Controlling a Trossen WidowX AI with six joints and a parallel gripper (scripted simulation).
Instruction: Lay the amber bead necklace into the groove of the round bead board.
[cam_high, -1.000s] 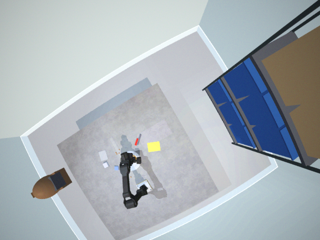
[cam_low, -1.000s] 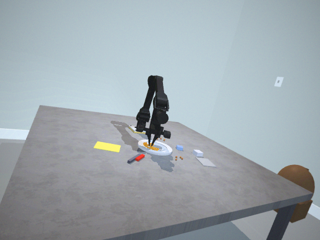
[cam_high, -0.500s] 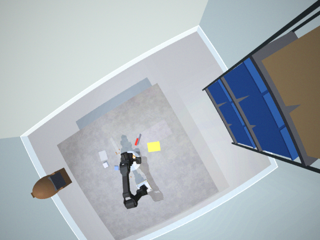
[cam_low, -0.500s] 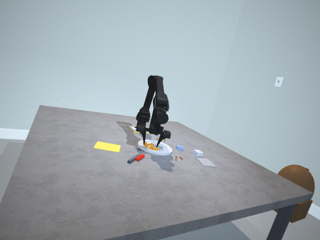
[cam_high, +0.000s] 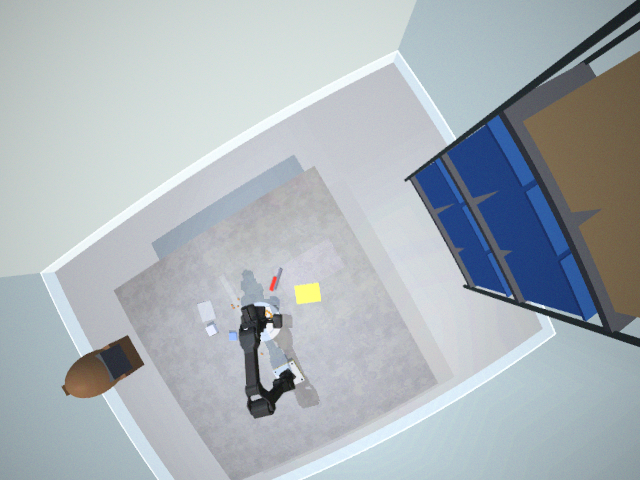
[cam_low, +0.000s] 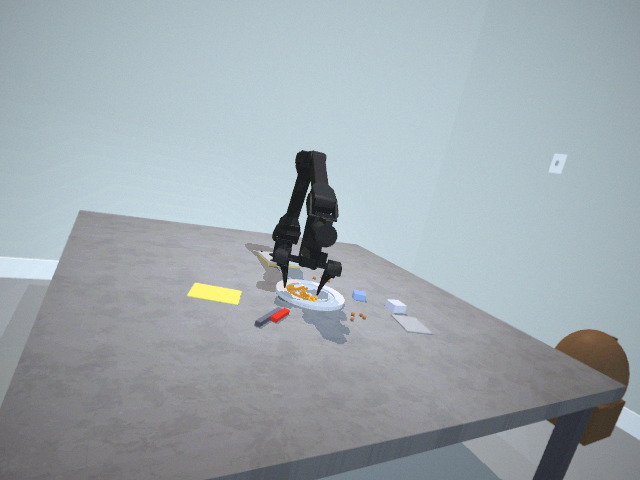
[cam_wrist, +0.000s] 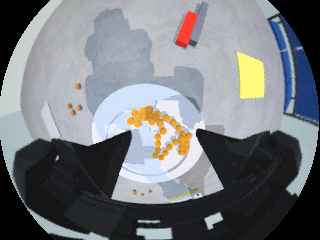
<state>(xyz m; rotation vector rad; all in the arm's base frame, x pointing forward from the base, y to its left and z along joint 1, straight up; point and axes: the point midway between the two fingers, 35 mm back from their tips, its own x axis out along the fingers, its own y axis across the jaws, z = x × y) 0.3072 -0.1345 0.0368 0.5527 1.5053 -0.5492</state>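
Right now my gripper tip is 10 mm past the round white bead board, 50 mm to the right of it and 10 mm above it. Also, from my gripper tip: yellow sheet (50 mm behind, 230 mm to the right, 20 mm below); blue block (30 mm ahead, 210 mm to the left, 10 mm below); grey tool (100 mm ahead, 140 mm to the right, 20 mm below).
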